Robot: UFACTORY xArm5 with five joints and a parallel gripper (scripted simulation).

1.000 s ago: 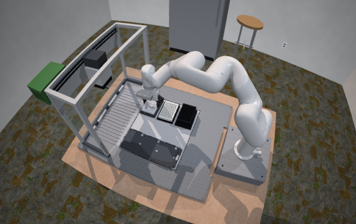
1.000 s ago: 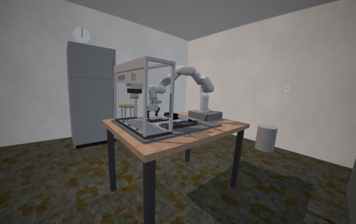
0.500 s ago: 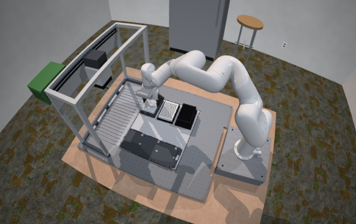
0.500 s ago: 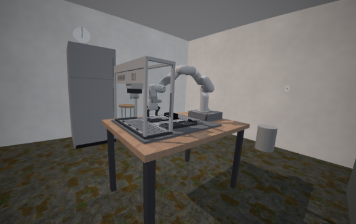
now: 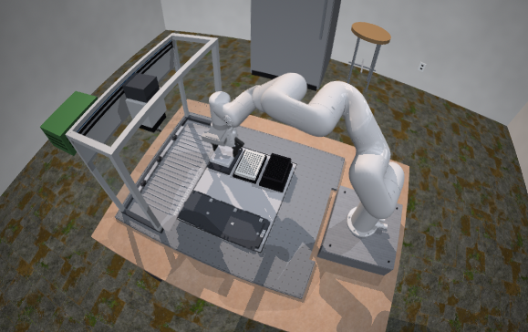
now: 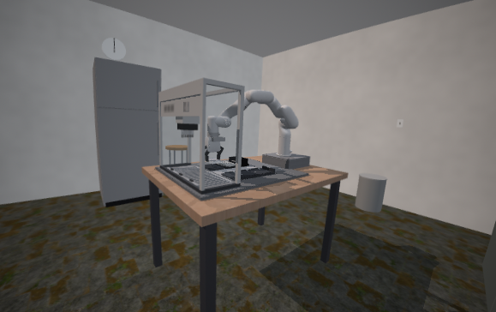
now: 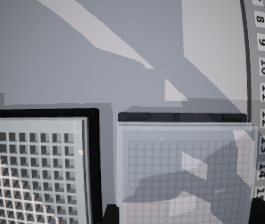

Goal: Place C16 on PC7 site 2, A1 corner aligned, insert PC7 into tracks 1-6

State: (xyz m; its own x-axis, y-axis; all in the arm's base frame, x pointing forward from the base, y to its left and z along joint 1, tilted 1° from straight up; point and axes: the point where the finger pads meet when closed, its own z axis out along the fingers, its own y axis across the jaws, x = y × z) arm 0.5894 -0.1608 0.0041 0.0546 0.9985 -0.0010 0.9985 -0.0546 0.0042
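The plate carrier PC7 is 90 mm behind my hand, 270 mm to the left of it and 40 mm below it. The rest, counted from my hand: frame post (120 mm ahead, 400 mm to the left, 190 mm above); then black deep-well block (220 mm behind, 10 mm to the left, 30 mm below).
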